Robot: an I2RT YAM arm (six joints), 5 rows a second.
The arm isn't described. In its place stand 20 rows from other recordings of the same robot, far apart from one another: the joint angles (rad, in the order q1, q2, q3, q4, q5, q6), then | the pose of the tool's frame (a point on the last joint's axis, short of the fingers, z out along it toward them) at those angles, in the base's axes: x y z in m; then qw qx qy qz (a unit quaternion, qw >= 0).
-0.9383 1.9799 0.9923 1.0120 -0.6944 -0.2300 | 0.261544 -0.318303 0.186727 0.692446 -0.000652 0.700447 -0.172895
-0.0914 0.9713 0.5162 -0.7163 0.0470 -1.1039 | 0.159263 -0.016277 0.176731 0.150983 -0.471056 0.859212 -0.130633
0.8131 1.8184 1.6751 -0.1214 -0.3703 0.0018 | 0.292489 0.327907 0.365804 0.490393 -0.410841 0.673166 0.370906
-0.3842 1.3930 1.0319 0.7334 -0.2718 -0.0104 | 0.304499 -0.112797 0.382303 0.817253 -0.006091 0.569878 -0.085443
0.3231 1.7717 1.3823 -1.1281 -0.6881 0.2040 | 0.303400 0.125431 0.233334 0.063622 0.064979 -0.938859 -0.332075
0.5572 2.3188 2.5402 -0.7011 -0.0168 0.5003 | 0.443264 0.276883 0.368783 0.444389 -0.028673 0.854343 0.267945
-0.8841 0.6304 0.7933 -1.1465 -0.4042 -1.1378 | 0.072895 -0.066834 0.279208 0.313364 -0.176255 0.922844 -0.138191
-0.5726 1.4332 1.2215 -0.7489 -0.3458 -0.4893 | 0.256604 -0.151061 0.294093 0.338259 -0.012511 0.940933 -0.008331
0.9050 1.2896 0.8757 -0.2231 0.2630 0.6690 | 0.181652 0.216293 0.259071 0.397954 -0.045609 0.886051 0.233379
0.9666 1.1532 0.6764 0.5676 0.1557 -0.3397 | 0.156146 0.216479 0.305582 0.716530 -0.362906 0.568779 0.177127
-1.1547 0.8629 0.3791 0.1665 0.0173 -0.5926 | 0.079164 -0.180669 0.219030 0.371176 0.229514 0.776725 -0.454148
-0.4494 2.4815 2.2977 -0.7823 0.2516 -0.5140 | 0.484381 -0.243464 0.200352 0.206303 0.006754 0.947808 -0.243007
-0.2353 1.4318 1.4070 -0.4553 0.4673 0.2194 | 0.311001 -0.091051 0.380004 0.503032 0.304474 0.783244 -0.201951
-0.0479 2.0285 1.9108 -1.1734 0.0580 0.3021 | 0.416672 -0.022040 0.275859 0.141850 0.176316 0.973999 -0.010820
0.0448 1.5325 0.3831 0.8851 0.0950 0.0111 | 0.270375 0.008741 0.149694 0.607900 0.015489 0.793592 -0.020726
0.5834 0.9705 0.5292 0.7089 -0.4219 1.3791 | 0.176174 0.133749 0.309109 0.326722 0.076271 0.611201 0.716846
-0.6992 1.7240 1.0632 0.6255 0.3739 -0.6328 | 0.295947 -0.265857 0.267630 0.453962 0.152480 0.702266 -0.526775
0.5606 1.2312 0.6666 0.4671 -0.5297 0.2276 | 0.223651 0.161644 0.271824 0.524229 -0.291905 0.675865 0.427997
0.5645 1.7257 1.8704 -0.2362 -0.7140 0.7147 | 0.321245 0.231019 0.459821 0.352614 -0.182955 0.707852 0.584068
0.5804 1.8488 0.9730 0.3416 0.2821 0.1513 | 0.330353 0.204776 0.162528 0.501710 -0.115060 0.855146 0.061430
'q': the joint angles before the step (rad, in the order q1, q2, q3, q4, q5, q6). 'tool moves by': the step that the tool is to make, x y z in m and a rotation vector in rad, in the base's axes. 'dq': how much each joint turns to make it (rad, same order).
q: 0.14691 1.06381 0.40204 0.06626 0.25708 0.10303
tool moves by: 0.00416 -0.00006 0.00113 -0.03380 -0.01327 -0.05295
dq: 0.00801 0.02375 0.01135 0.01905 0.07035 0.00485
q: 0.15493 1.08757 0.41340 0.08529 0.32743 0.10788
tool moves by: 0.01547 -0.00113 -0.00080 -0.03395 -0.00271 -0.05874
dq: -0.00614 0.08984 0.04101 0.04597 0.06261 0.00113
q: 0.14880 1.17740 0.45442 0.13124 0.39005 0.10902
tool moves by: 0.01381 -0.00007 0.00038 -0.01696 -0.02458 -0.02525
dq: -0.00488 0.06993 0.03155 0.06274 0.02820 -0.00640
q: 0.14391 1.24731 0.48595 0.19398 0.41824 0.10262
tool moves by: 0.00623 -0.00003 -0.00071 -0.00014 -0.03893 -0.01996
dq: -0.00123 0.03365 0.00214 0.06778 0.01895 0.00540
